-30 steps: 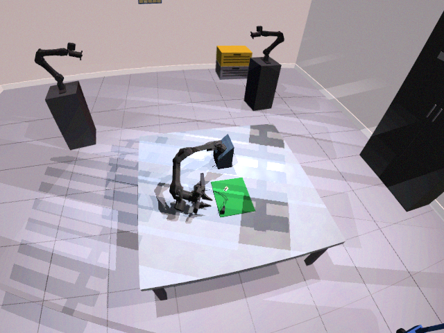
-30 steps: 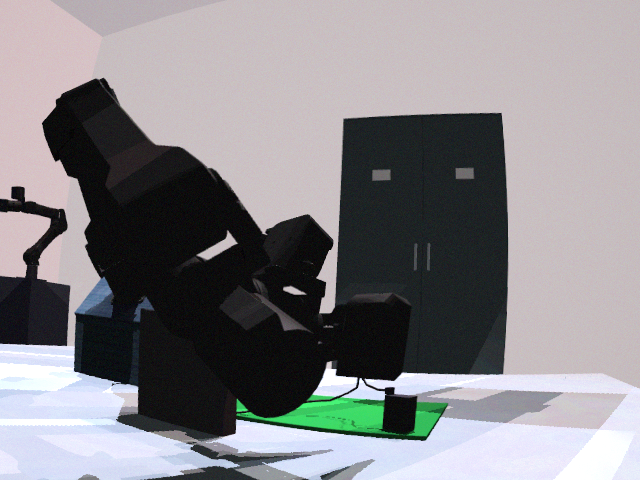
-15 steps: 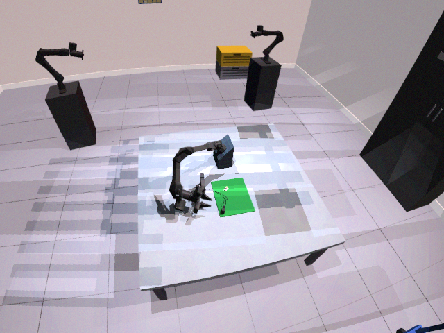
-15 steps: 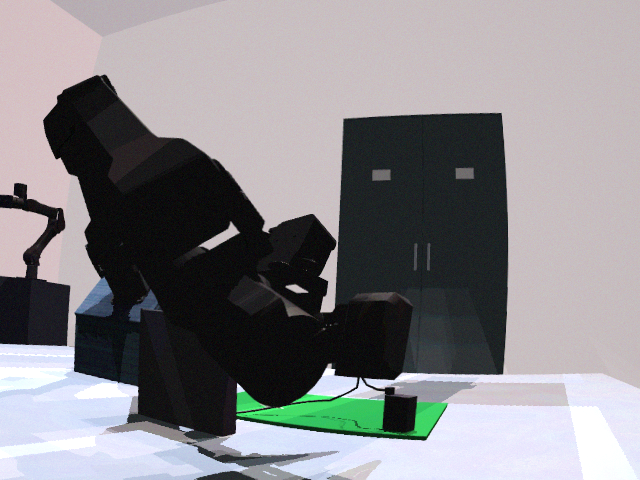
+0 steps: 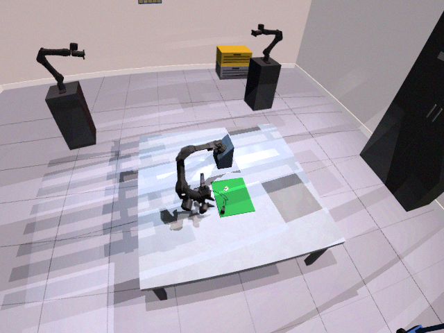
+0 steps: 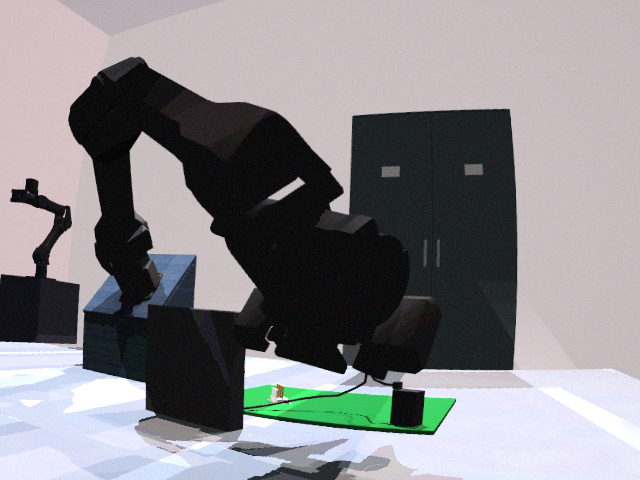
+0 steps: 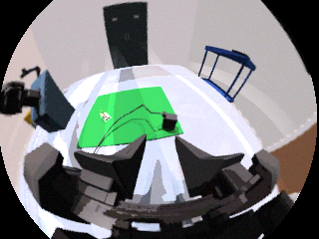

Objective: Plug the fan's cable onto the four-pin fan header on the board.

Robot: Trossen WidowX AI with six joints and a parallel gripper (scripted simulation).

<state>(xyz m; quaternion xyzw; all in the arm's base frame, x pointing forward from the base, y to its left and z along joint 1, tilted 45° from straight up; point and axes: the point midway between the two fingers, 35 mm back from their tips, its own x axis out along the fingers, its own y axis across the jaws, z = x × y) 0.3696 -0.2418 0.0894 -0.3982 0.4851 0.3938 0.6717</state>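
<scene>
The black plug lies 5 cm to the left of my gripper tip, 4 cm below it and 4 cm ahead of it. Round my gripper tip: black fan block: 17 cm behind, 1 cm to the right, 1 cm below; green board: 16 cm to the left, 8 cm below, 6 cm behind.
</scene>
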